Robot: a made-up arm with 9 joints. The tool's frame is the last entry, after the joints.
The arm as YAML. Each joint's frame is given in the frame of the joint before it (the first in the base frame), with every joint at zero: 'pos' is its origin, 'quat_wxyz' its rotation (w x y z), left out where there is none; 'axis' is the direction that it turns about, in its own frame. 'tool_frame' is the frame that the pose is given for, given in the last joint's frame.
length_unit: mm
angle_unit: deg
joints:
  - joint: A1
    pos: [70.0, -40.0, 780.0]
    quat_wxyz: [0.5, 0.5, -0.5, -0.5]
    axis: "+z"
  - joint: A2
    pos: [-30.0, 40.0, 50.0]
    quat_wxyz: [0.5, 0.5, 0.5, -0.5]
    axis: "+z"
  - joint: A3
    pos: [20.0, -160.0, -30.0]
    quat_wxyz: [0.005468, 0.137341, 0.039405, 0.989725]
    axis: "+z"
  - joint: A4
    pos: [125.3, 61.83, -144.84]
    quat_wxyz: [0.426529, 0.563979, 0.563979, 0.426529]
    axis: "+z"
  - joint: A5
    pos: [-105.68, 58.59, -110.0]
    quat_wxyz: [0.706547, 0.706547, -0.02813, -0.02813]
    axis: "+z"
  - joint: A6
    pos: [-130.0, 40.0, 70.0]
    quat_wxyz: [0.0, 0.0, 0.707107, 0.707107]
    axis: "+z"
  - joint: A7
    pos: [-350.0, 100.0, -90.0]
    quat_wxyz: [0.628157, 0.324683, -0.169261, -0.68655]
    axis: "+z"
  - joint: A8
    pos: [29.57, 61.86, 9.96]
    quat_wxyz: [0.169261, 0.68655, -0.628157, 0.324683]
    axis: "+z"
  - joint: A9
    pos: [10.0, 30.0, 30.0]
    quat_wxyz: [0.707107, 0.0, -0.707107, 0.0]
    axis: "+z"
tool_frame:
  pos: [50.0, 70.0, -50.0]
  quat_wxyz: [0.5, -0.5, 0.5, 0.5]
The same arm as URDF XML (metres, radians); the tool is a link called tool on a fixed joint. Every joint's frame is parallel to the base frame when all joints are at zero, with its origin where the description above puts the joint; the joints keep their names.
<robot name="arm">
  <joint name="tool_fixed" type="fixed">
    <parent link="link9"/>
    <child link="tool"/>
    <origin xyz="0.05 0.05 0.07" rpy="0 0 1.5708"/>
  </joint>
  <joint name="A9" type="continuous">
    <parent link="link8"/>
    <child link="link9"/>
    <origin xyz="0.03 0.01 0.03"/>
    <axis xyz="0 -1 0"/>
  </joint>
  <joint name="A8" type="continuous">
    <parent link="link7"/>
    <child link="link8"/>
    <origin xyz="-0.04 -0.04 -0.04"/>
    <axis xyz="1 0 0"/>
  </joint>
  <joint name="A7" type="continuous">
    <parent link="link6"/>
    <child link="link7"/>
    <origin xyz="0.09 0.35 0.1"/>
    <axis xyz="-0.731863 0.658467 -0.175491"/>
  </joint>
  <joint name="A6" type="continuous">
    <parent link="link5"/>
    <child link="link6"/>
    <origin xyz="-0.04 -0.13 0.07"/>
    <axis xyz="-1 0 0"/>
  </joint>
  <joint name="A5" type="continuous">
    <parent link="link4"/>
    <child link="link5"/>
    <origin xyz="0.11 -0.11 -0.05"/>
    <axis xyz="0 0 1"/>
  </joint>
  <joint name="A4" type="continuous">
    <parent link="link3"/>
    <child link="link4"/>
    <origin xyz="-0.16 0.07 0.1"/>
    <axis xyz="-1 0 0"/>
  </joint>
  <joint name="A3" type="continuous">
    <parent link="link2"/>
    <child link="link3"/>
    <origin xyz="0.02 0.16 0.03"/>
    <axis xyz="0.272291 -0.076498 -0.959169"/>
  </joint>
  <joint name="A2" type="continuous">
    <parent link="link1"/>
    <child link="link2"/>
    <origin xyz="-0.05 0.03 0.04"/>
    <axis xyz="0 0 -1"/>
  </joint>
  <joint name="A1" type="continuous">
    <parent link="base"/>
    <child link="link1"/>
    <origin xyz="0.07 -0.04 0.78"/>
    <axis xyz="-1 0 0"/>
  </joint>
  <link name="base"/>
  <link name="link1"/>
  <link name="link2"/>
  <link name="link3"/>
  <link name="link4"/>
  <link name="link5"/>
  <link name="link6"/>
  <link name="link7"/>
  <link name="link8"/>
  <link name="link9"/>
  <link name="tool"/>
</robot>

